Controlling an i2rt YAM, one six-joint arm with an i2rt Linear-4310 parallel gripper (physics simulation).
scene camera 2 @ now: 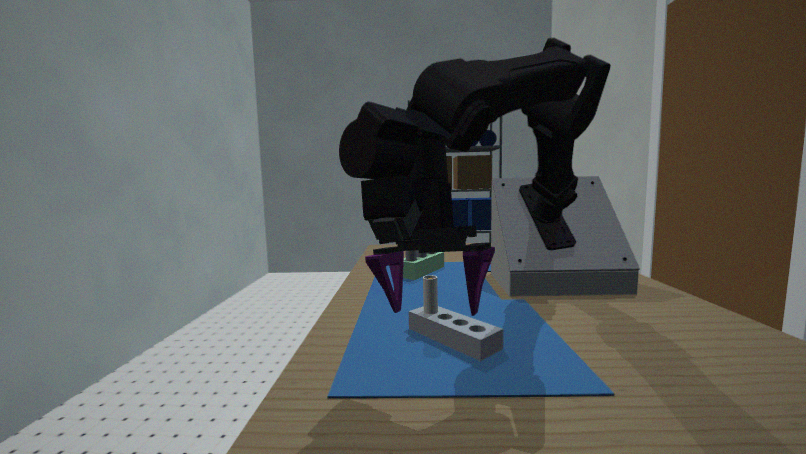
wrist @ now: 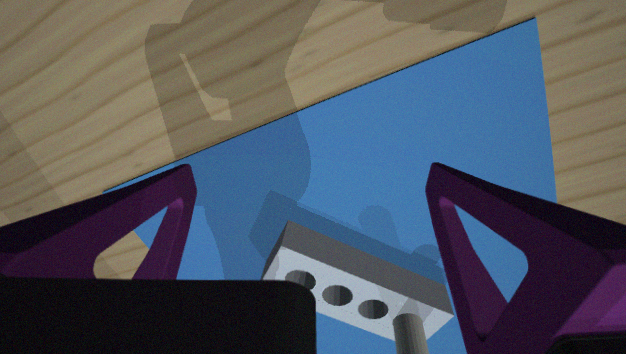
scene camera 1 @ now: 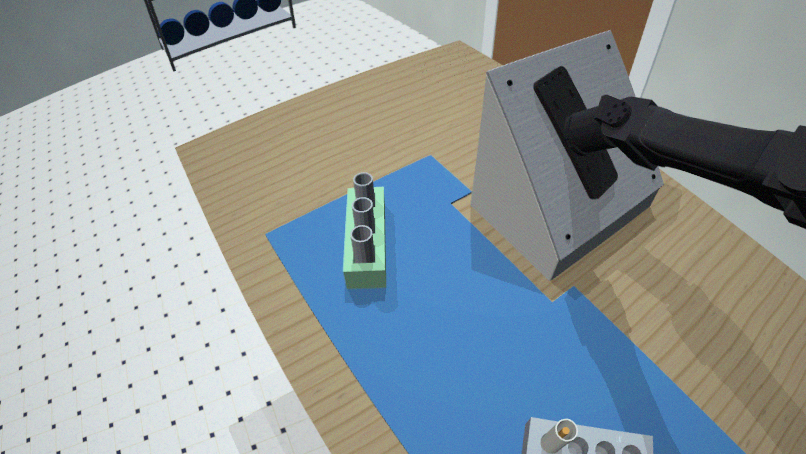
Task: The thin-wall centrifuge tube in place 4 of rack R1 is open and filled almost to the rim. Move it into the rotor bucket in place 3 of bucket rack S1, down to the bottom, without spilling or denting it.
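Frame: origin at the arm's base, x right, y ahead, z up, level; centimetres.
Where they show: gripper, between the fingertips: (scene camera 2: 434, 313) (wrist: 311, 176); arm's base, origin of its link: (scene camera 2: 545, 215) (scene camera 1: 576, 133).
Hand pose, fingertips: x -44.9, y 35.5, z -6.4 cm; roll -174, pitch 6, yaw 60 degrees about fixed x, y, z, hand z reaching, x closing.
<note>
Each offset is from my fingertips to the centre of the thing. Level surfaces: height alone.
The pale centrifuge tube {dx +19.7, dy -2.6, dz -5.5 cm} (scene camera 1: 553, 440) (scene camera 2: 430, 295) (wrist: 411, 334) stands upright in an end hole of the light grey rack R1 {dx +15.6, dy -5.6, dz -8.9 cm} (scene camera 1: 620, 438) (scene camera 2: 439, 329) (wrist: 370, 270). Its mouth is open, with something orange visible inside. The rack's other three holes are empty. The green bucket rack S1 {dx +60.2, dy -6.2, dz -8.2 cm} (scene camera 1: 364, 279) (scene camera 2: 425, 267) holds three dark grey rotor buckets {dx +60.2, dy -6.2, dz -5.6 cm} (scene camera 1: 362, 217) in a row; place numbers cannot be read. My gripper (scene camera 2: 434, 313) (wrist: 311, 176) is wide open, purple fingers pointing down, with nothing between the fingertips. In scene camera 2 its fingers appear on either side of the tube; depth is hard to tell.
Both racks stand on a blue mat {dz -10.5 cm} (scene camera 1: 451, 338) (scene camera 2: 383, 360) (wrist: 360, 135) on the wooden table {dz -10.8 cm} (scene camera 1: 315, 112) (scene camera 2: 648, 360). The arm's slanted grey mount (scene camera 1: 507, 169) (scene camera 2: 564, 281) stands beside the mat. A shelf unit (scene camera 1: 225, 39) is in the background.
</note>
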